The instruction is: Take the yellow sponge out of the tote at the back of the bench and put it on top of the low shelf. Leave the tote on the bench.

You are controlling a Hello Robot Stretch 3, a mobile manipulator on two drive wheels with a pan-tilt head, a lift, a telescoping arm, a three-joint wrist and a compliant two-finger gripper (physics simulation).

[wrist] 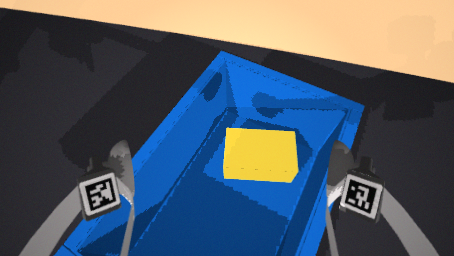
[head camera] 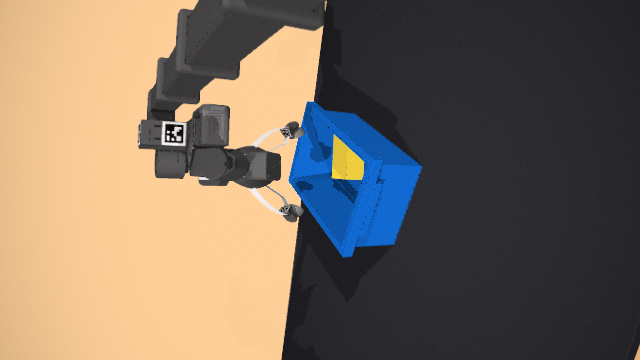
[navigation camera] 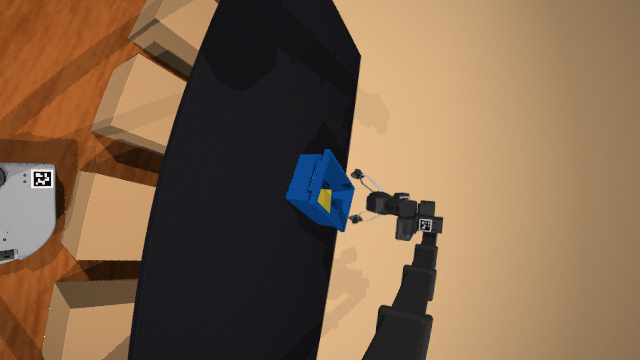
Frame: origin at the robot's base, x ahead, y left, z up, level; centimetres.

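Where they show: gripper, fingertip midpoint: (head camera: pixel 297 172) (navigation camera: pixel 352 195).
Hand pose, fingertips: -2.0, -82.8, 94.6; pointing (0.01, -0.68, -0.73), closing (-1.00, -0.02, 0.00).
Each offset is from my fingertips to the top centre of the thing, as dx, dy, dz. Level surfaces: height alone.
The yellow sponge @(-4.1, -7.8, -13.6) (head camera: pixel 347 160) (navigation camera: pixel 326 199) (wrist: pixel 260 150) is a block lying inside the blue tote @(-0.2, -1.7, -6.4) (head camera: pixel 395 200) (navigation camera: pixel 302 175) (wrist: pixel 175 135), close to one end. The tote stands on the dark bench @(dz -18.4) (head camera: pixel 500 150) (navigation camera: pixel 240 200) (wrist: pixel 40 100), near its back edge. My gripper (head camera: pixel 294 171) (navigation camera: pixel 356 196) (wrist: pixel 230 160) is open and empty. In the wrist view its fingertips stand to either side of the sponge, which lies lower, beyond them. In the head and navigation views the fingertips appear beside the tote's rim on the back-edge side. I cannot identify the low shelf in these views.
The telescoping arm (head camera: pixel 215 50) (navigation camera: pixel 405 325) reaches in beyond the bench's back edge. Several beige box shapes @(+29.6, +27.1, -67.6) (navigation camera: pixel 145 110) stand along the bench's other side in the navigation view. My robot base (navigation camera: pixel 25 215) is at the left, on the wooden floor @(dz -94.6) (navigation camera: pixel 30 90).
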